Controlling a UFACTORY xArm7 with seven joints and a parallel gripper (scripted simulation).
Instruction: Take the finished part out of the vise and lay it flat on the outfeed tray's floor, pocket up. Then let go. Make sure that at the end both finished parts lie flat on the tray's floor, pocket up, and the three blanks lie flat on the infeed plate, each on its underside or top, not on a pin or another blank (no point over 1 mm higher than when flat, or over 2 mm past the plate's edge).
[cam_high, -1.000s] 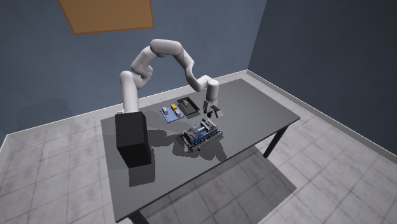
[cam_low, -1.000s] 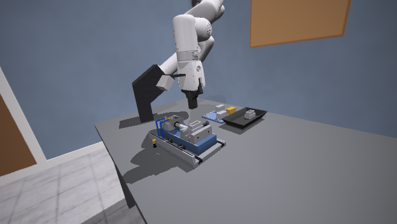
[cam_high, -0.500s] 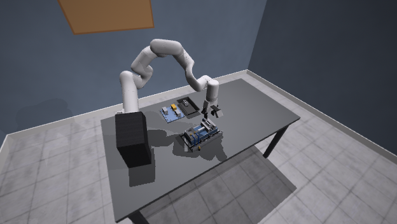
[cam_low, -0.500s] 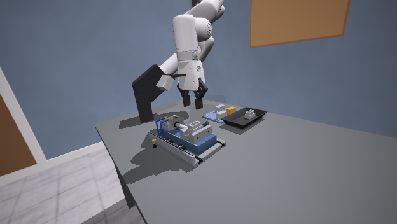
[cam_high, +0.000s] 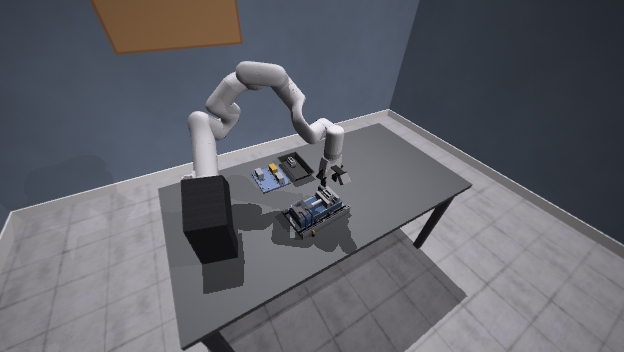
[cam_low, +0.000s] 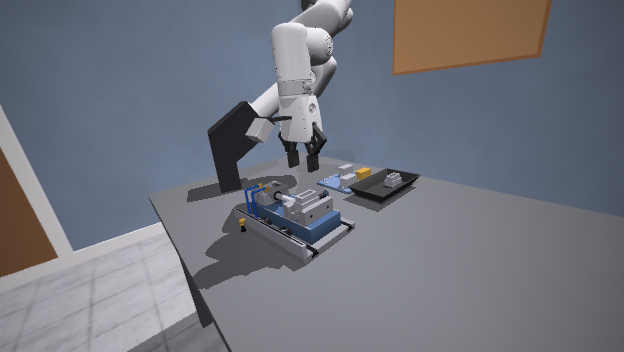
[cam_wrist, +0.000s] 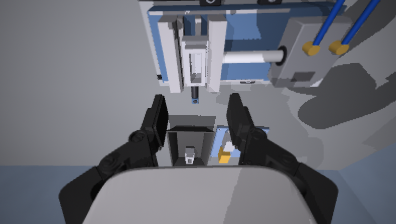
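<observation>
The steel rod lies 8 cm behind my hand, 2 cm to the right of it and 12 cm below it. Round my hand: brass block 21 cm behind, 36 cm to the left, 17 cm below; vise 6 cm behind, 2 cm to the right, 16 cm below.
</observation>
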